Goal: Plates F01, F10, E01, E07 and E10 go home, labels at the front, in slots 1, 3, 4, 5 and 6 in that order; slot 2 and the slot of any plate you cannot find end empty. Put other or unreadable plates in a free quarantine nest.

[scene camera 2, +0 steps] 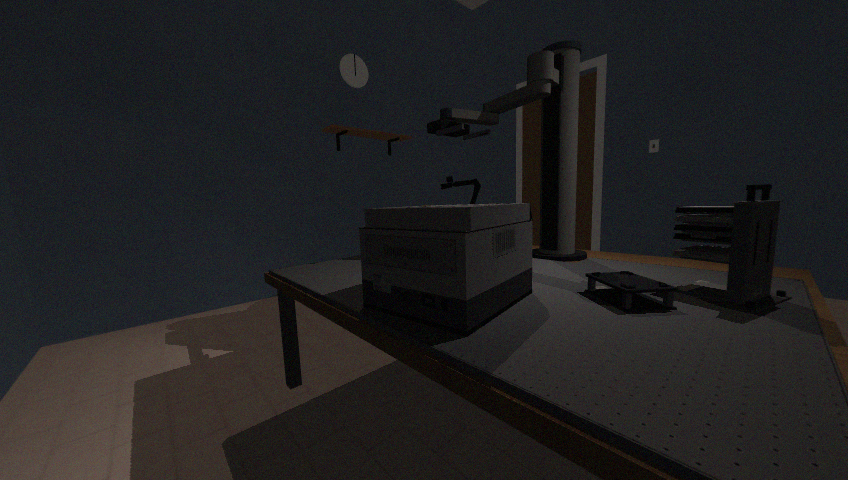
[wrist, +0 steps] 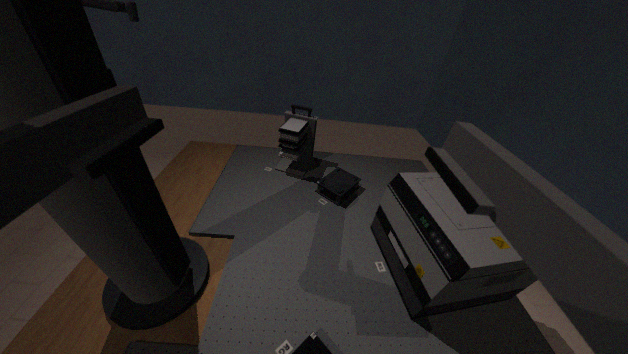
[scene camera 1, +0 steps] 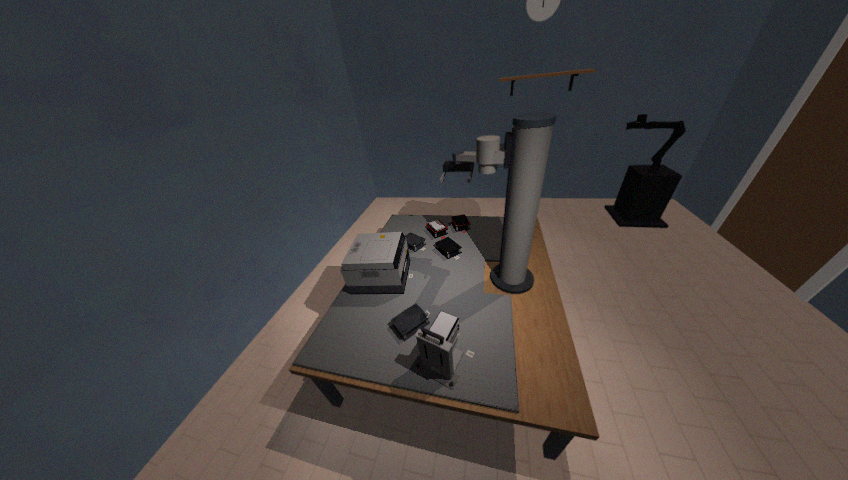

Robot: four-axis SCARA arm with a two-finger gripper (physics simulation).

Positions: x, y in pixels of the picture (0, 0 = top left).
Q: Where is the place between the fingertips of my gripper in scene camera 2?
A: At 476, 129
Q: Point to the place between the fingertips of my gripper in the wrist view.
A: At 298, 121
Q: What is my gripper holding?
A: Nothing.
